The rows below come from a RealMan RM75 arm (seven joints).
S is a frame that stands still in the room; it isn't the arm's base.
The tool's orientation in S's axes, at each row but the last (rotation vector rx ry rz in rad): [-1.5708, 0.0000, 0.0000]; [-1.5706, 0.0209, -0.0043]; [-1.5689, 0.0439, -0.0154]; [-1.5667, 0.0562, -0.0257]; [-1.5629, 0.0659, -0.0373]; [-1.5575, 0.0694, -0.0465]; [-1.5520, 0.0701, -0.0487]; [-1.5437, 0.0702, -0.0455]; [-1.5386, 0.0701, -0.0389]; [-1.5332, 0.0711, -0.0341]
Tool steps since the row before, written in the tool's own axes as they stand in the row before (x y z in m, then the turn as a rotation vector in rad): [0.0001, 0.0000, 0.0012, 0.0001, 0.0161, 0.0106]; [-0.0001, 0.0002, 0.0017, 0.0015, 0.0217, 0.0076]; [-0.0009, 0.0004, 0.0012, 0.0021, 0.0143, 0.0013]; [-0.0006, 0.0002, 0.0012, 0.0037, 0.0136, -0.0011]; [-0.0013, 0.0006, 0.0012, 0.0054, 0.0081, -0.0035]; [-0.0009, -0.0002, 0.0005, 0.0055, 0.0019, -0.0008]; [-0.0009, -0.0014, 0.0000, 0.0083, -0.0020, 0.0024]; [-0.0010, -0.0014, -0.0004, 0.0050, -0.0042, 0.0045]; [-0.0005, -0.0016, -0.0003, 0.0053, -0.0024, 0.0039]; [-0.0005, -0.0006, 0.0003, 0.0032, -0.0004, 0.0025]
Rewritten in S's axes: [0.0001, 0.0012, 0.0000, 0.0001, 0.0106, -0.0161]; [-0.0001, 0.0017, -0.0002, 0.0014, 0.0076, -0.0217]; [-0.0009, 0.0012, -0.0004, 0.0019, 0.0012, -0.0143]; [-0.0005, 0.0012, -0.0002, 0.0034, -0.0012, -0.0137]; [-0.0012, 0.0013, -0.0006, 0.0050, -0.0038, -0.0082]; [-0.0009, 0.0006, 0.0002, 0.0054, -0.0012, -0.0020]; [-0.0009, 0.0000, 0.0014, 0.0085, 0.0017, 0.0019]; [-0.0010, -0.0004, 0.0014, 0.0054, 0.0040, 0.0042]; [-0.0005, -0.0003, 0.0016, 0.0056, 0.0034, 0.0024]; [-0.0005, 0.0003, 0.0006, 0.0034, 0.0023, 0.0004]
